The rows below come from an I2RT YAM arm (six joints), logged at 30 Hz.
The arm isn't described. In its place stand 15 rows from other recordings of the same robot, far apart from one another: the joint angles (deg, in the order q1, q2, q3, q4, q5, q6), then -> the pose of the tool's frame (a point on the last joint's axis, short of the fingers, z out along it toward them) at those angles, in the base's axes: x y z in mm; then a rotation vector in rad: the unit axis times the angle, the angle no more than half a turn.
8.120 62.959 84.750 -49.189 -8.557 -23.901 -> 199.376 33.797 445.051 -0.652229 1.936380 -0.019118
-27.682 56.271 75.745 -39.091 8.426 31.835 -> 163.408 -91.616 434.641 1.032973 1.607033 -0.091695
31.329 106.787 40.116 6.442 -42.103 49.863 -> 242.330 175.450 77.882 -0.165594 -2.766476 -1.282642
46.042 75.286 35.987 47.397 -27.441 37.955 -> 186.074 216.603 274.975 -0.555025 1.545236 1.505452
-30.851 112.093 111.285 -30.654 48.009 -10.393 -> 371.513 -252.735 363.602 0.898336 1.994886 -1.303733
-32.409 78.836 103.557 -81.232 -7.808 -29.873 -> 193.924 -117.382 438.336 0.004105 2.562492 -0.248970
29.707 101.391 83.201 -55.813 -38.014 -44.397 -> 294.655 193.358 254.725 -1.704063 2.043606 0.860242
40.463 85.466 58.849 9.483 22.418 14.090 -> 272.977 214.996 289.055 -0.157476 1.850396 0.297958
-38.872 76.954 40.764 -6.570 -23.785 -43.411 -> 220.631 -159.407 202.090 -0.295854 2.237784 -0.290217
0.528 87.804 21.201 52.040 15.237 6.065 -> 267.181 -6.894 149.036 0.274316 1.797983 -0.161126
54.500 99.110 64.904 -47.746 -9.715 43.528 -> 177.114 258.651 178.046 0.313546 -3.071589 -0.336048
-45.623 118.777 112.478 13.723 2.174 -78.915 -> 352.813 -362.501 391.812 -0.456675 1.657019 -1.747249
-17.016 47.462 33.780 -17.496 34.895 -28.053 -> 168.118 -72.748 254.946 0.174069 2.197753 -1.099169
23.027 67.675 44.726 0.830 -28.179 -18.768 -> 238.546 119.657 277.757 -0.986777 1.676213 0.529008
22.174 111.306 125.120 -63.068 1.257 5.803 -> 380.936 154.413 393.193 -0.337501 2.416098 0.193024
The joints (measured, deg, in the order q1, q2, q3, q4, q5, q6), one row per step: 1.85 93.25 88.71 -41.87 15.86 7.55; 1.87 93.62 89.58 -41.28 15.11 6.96; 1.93 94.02 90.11 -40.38 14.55 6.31; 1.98 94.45 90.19 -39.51 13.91 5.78; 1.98 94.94 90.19 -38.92 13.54 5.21; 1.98 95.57 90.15 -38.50 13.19 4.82; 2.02 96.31 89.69 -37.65 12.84 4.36; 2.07 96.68 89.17 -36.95 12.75 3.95; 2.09 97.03 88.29 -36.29 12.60 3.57; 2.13 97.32 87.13 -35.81 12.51 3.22; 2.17 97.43 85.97 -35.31 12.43 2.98; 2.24 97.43 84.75 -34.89 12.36 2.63; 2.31 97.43 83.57 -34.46 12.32 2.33; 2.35 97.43 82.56 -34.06 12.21 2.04; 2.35 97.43 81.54 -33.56 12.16 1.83; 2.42 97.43 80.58 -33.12 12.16 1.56
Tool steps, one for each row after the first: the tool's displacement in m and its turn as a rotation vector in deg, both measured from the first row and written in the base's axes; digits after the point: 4 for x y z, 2 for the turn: 0.0029 0.0007 0.0034 0.17 -0.93 0.95; 0.0061 0.0015 0.0052 0.15 -1.79 1.85; 0.0090 0.0023 0.0042 0.25 -2.18 2.72; 0.0118 0.0026 0.0019 0.11 -2.14 3.37; 0.0148 0.0029 -0.0016 0.09 -1.80 3.89; 0.0185 0.0035 -0.0077 0.02 -1.35 4.49; 0.0204 0.0040 -0.0121 -0.20 -1.07 4.89; 0.0218 0.0043 -0.0184 -0.35 -0.41 5.28; 0.0222 0.0046 -0.0263 -0.51 0.63 5.63; 0.0220 0.0049 -0.0329 -0.61 1.46 5.90; 0.0210 0.0054 -0.0393 -0.78 2.33 6.27; 0.0200 0.0058 -0.0455 -0.94 3.15 6.58; 0.0191 0.0061 -0.0507 -1.04 3.82 6.91; 0.0182 0.0061 -0.0559 -1.14 4.38 7.10; 0.0173 0.0065 -0.0607 -1.31 4.96 7.37
